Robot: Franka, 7 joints.
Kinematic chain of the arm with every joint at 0, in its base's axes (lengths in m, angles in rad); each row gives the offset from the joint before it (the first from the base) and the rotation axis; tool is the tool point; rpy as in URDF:
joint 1: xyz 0 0 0.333 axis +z
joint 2: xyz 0 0 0 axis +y
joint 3: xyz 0 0 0.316 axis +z
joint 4: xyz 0.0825 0 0 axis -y
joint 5: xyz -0.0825 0 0.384 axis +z
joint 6: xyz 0 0 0 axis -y
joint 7: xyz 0.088 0 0 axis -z
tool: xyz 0 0 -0.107 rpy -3.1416 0 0
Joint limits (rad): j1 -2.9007..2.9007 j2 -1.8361..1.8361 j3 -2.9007..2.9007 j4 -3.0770..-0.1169 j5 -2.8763..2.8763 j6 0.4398..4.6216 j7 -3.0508..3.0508
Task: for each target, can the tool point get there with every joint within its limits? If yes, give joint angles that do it. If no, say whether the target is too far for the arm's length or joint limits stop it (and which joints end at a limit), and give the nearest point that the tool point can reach.
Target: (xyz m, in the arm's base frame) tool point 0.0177 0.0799 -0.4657
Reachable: no: joint limits stop it (at a limit: joint 2) | nearest point 0.0266 0.1200 -0.3360 | short by 0.136 m
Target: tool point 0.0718 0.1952 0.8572
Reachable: yes | joints 0.6172 -1.0060 0.3323 -2.3109 0.5854 3.4248 2.4475
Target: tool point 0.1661 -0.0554 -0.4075
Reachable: no: joint limits stop it (at a limit: joint 2) | nearest point 0.1760 -0.0587 -0.3517 | short by 0.057 m
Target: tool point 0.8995 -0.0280 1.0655
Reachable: no: too far | nearest point 0.6650 -0.0207 0.8746 | short by 0.302 m
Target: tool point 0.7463 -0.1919 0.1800
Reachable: yes | joints 0.2663 1.1797 -0.7611 -1.2346 -0.4247 2.4067 -0.5777
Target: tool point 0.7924 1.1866 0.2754
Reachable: no: too far | nearest point 0.4760 0.7129 0.2984 | short by 0.570 m
